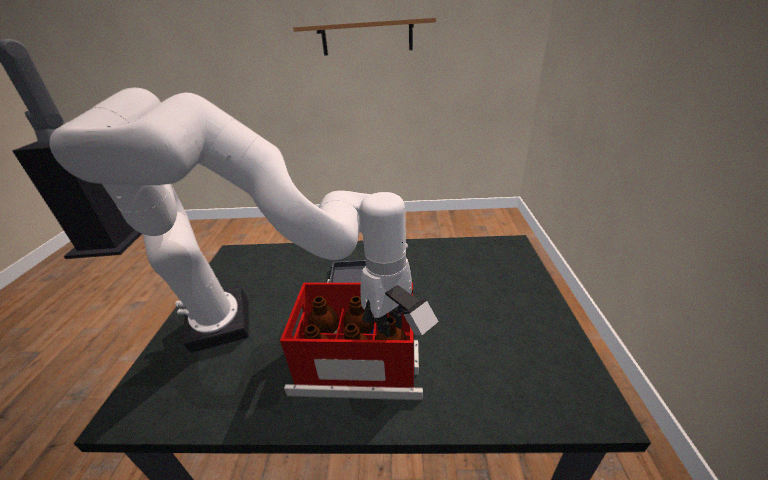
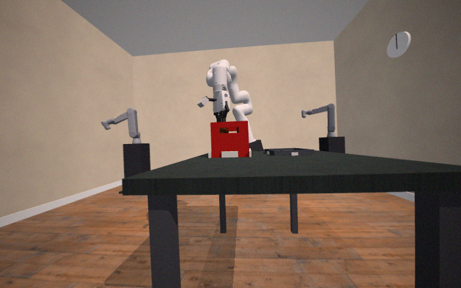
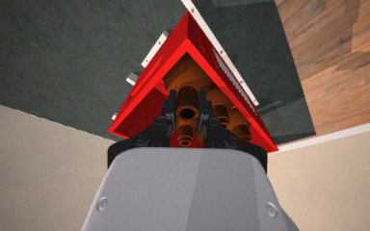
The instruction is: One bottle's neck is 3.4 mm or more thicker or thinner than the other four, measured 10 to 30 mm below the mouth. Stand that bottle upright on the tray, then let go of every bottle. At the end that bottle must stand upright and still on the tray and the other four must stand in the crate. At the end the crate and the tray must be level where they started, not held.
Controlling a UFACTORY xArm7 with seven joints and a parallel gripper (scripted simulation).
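Now: hand 100 mm above the crate, 80 mm past it and 60 mm to the right of it. Round my hand: tray (350 mm to the left, 170 mm below, 50 mm behind).
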